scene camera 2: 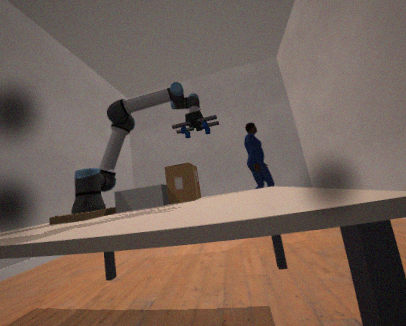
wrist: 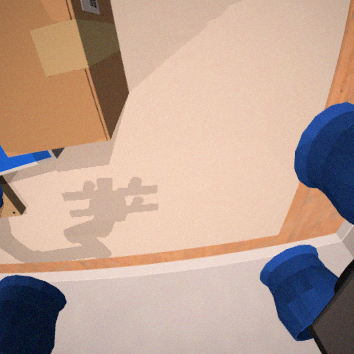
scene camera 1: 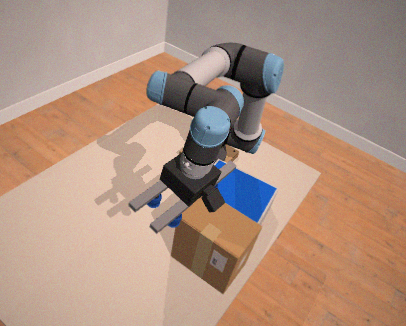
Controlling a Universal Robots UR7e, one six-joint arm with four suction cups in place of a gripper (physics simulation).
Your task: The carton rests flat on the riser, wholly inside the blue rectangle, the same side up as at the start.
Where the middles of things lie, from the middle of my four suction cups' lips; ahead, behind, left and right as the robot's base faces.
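The brown carton (scene camera 1: 215, 246) is 50 mm to the left of my suction cup, 150 mm behind it and 320 mm below it. There's a grey riser (scene camera 2: 152, 196) too, and that's 40 mm to the right of my suction cup, 380 mm behind it and 370 mm below it.
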